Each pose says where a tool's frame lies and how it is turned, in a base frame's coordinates. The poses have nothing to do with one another.
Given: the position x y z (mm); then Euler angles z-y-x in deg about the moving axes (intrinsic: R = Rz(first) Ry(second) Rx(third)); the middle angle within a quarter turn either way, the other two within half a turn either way.
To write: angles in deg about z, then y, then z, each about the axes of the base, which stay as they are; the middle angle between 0 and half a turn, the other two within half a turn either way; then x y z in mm. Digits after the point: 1 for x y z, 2 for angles.
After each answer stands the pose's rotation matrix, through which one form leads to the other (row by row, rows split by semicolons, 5 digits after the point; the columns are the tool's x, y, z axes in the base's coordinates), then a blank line. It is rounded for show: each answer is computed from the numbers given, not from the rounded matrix.
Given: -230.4 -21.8 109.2 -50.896 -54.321 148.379
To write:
159.37 119.78 -88.06 -230.4 -21.8 109.2
0.36787 -0.92941 0.02942; -0.45260 -0.20660 -0.86745; 0.81230 0.30579 -0.49665

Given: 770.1 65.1 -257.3 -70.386 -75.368 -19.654
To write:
-174.98 76.24 89.35 770.1 65.1 -257.3
0.08480 0.99634 0.01095; -0.23795 0.00958 0.97123; 0.96757 -0.08496 0.23789

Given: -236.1 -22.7 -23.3 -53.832 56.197 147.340
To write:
19.87 117.93 163.81 -236.1 -22.7 -23.3
0.32833 -0.41501 -0.84851; -0.44913 -0.85886 0.24628; -0.83096 0.30023 -0.46838

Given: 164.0 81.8 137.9 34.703 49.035 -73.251
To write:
-39.74 79.11 111.90 164.0 81.8 137.9
0.53898 -0.75852 -0.36627; 0.37325 -0.17475 0.91113; -0.75511 -0.62779 0.18893

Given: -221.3 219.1 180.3 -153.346 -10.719 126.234
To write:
103.21 125.50 124.42 -221.3 219.1 180.3
-0.87814 -0.13108 -0.46010; -0.44077 0.59557 0.67157; 0.18599 0.79254 -0.58077

